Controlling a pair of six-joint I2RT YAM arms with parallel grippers.
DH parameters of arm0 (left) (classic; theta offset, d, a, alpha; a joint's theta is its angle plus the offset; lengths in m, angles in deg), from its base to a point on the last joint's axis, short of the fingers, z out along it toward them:
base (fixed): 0 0 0 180
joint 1: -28.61 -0.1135 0.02 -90
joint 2: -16.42 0 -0.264 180
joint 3: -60.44 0 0.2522 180
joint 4: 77.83 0 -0.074 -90
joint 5: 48.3 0 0 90
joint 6: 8.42 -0.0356 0 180
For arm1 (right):
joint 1: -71.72 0.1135 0.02 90
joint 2: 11.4 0 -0.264 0
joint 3: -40.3 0 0.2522 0
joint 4: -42.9 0 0.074 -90
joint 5: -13.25 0 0 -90
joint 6: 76.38 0.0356 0 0
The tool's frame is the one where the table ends.
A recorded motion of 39 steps. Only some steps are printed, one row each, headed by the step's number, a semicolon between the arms.
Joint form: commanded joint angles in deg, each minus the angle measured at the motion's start. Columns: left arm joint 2, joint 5, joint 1, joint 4, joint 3, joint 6; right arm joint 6, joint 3, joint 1, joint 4, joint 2, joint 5.
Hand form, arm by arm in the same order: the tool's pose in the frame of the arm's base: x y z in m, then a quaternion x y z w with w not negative. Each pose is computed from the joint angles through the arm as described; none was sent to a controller.
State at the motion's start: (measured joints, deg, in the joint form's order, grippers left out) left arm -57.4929 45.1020 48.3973 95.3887 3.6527 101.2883; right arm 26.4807 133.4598 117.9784 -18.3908 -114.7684 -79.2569
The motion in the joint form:
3: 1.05 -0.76 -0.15 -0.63 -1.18 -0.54; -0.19 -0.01 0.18 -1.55 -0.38 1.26
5: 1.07 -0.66 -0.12 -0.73 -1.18 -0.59; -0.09 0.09 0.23 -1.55 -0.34 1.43
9: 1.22 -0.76 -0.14 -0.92 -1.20 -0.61; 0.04 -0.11 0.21 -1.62 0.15 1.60
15: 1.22 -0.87 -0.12 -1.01 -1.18 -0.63; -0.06 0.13 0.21 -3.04 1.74 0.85
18: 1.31 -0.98 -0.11 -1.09 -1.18 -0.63; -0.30 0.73 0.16 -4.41 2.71 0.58
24: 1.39 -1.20 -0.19 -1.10 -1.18 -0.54; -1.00 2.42 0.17 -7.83 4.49 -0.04
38: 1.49 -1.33 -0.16 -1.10 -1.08 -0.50; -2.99 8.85 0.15 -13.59 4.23 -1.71
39: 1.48 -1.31 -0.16 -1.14 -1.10 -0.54; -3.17 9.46 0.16 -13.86 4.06 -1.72
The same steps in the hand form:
3: 0.2700 -0.0981 0.2594 0.01624 0.83025 -0.20304 0.51884; 0.2499 0.2617 0.2185 -0.28589 0.94732 0.06167 0.13058
5: 0.2698 -0.0983 0.2593 0.01729 0.83061 -0.20345 0.51807; 0.2498 0.2621 0.2192 -0.28562 0.94723 0.06371 0.13083
9: 0.2694 -0.0979 0.2598 0.01680 0.83073 -0.20254 0.51826; 0.2487 0.2610 0.2211 -0.28450 0.94729 0.06606 0.13169
15: 0.2693 -0.0979 0.2595 0.01655 0.83127 -0.20154 0.51778; 0.2455 0.2569 0.2309 -0.28418 0.94675 0.06207 0.13801
18: 0.2691 -0.0978 0.2598 0.01609 0.83124 -0.20086 0.51810; 0.2437 0.2544 0.2387 -0.28529 0.94611 0.06054 0.14081
24: 0.2691 -0.0972 0.2601 0.01380 0.83096 -0.19956 0.51912; 0.2394 0.2493 0.2554 -0.29030 0.94441 0.05522 0.14413
38: 0.2686 -0.0972 0.2600 0.01309 0.83099 -0.19900 0.51932; 0.2416 0.2500 0.2826 -0.30395 0.93909 0.04165 0.15492
39: 0.2687 -0.0972 0.2600 0.01348 0.83112 -0.19888 0.51913; 0.2422 0.2507 0.2845 -0.30537 0.93838 0.04204 0.15631

